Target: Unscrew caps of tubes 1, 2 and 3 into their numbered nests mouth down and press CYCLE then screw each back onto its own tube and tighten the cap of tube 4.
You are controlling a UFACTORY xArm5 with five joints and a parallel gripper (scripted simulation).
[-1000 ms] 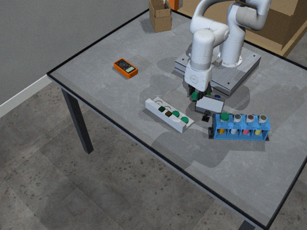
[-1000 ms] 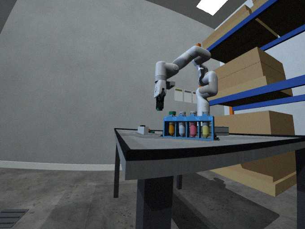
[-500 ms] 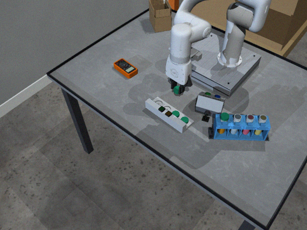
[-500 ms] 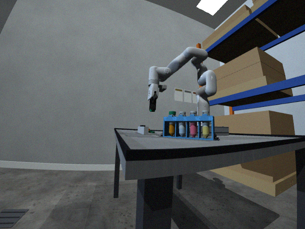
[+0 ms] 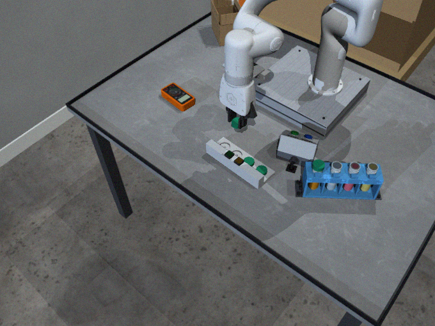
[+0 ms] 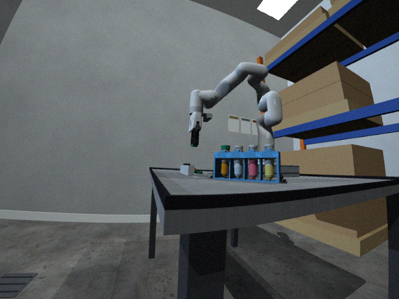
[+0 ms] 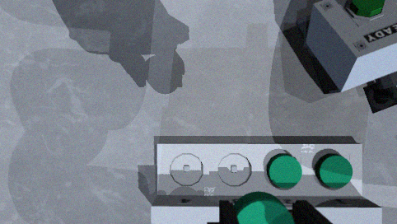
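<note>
Now: hand 16 cm past the blue key, 16 cm to the right of it and 11 cm above it. From my hand the other things lie so: green key (15 cm behind, 12 cm to the left, 11 cm below); then key housing (14 cm behind, 14 cm to the left, 12 cm below); then threaded neck (7 cm behind, 30 cm to the left, 6 cm below).
</note>
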